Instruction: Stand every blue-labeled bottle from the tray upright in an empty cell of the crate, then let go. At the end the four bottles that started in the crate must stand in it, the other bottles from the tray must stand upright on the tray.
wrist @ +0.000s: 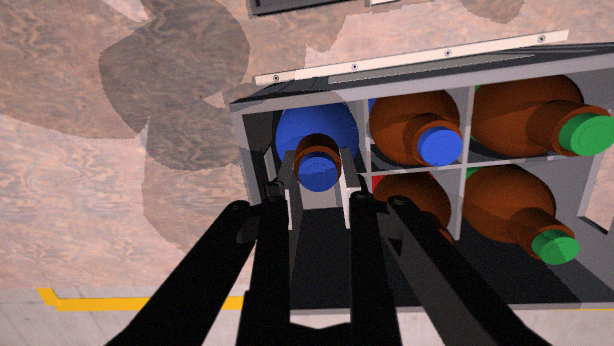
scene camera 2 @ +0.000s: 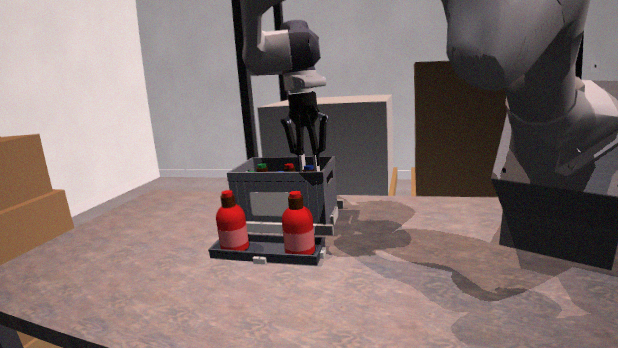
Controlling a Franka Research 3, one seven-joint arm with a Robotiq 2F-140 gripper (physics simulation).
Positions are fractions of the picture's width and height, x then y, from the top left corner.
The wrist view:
my gripper: 0.52, 0.48
grey crate: 0.85, 0.82
blue-labeled bottle: 0.52, 0.38
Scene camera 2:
grey crate: 0.43, 0.56
tray: 0.44, 0.71
